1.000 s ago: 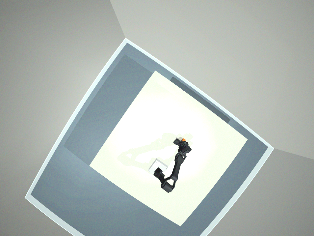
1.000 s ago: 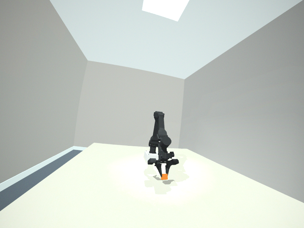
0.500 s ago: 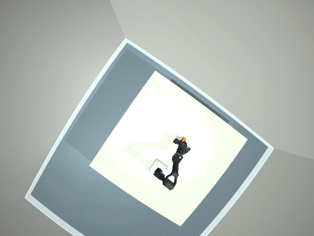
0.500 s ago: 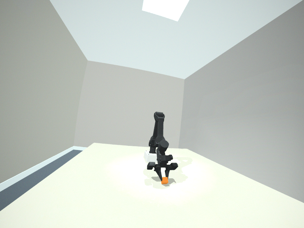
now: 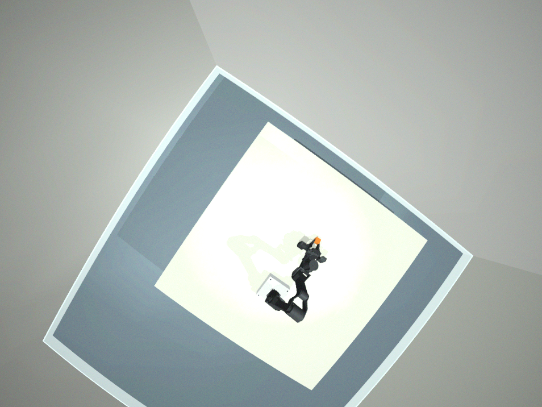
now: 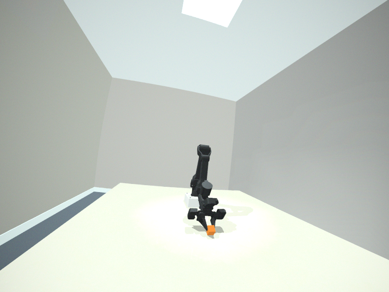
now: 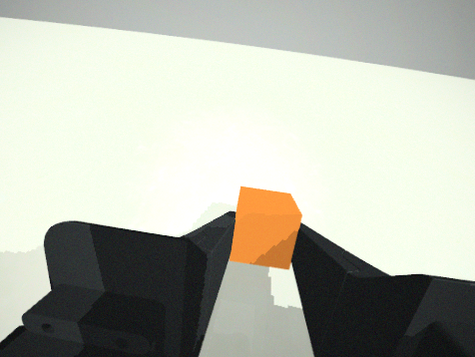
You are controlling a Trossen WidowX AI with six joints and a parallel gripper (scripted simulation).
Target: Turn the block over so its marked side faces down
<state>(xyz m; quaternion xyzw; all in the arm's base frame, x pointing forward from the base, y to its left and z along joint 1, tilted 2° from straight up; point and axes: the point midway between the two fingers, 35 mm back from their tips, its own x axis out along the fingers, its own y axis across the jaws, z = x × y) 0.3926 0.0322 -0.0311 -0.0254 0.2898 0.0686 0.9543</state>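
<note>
The orange block is 1 cm below my gripper tip.
</note>
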